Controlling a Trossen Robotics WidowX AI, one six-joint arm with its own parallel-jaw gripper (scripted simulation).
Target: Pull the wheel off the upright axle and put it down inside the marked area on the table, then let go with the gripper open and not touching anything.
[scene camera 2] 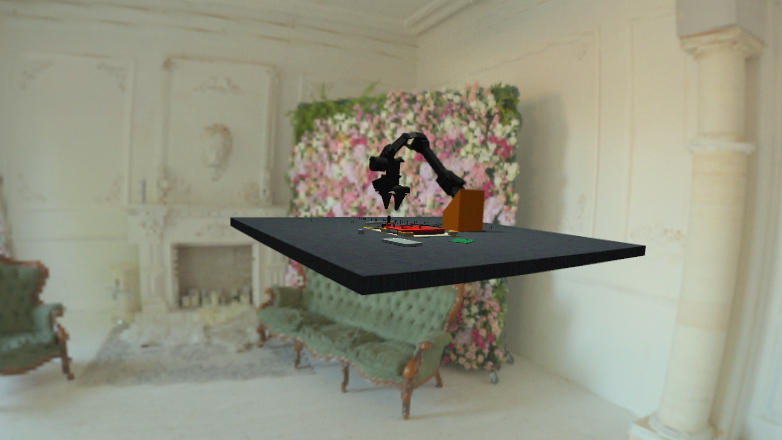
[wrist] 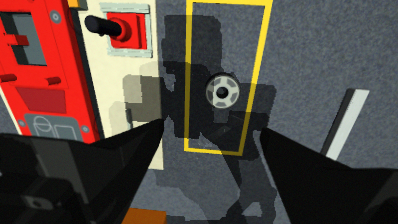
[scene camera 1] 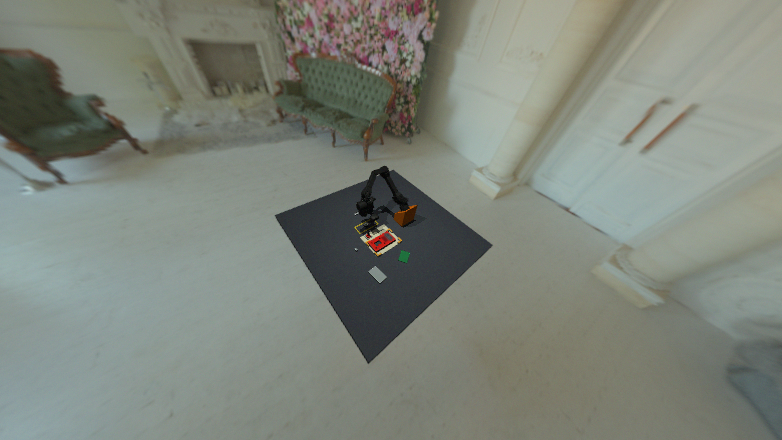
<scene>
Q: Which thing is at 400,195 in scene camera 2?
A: My gripper.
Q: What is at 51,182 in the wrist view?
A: My gripper.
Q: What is my gripper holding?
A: Nothing.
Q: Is my gripper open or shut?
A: Open.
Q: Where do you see a red panel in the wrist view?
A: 55,97
</scene>
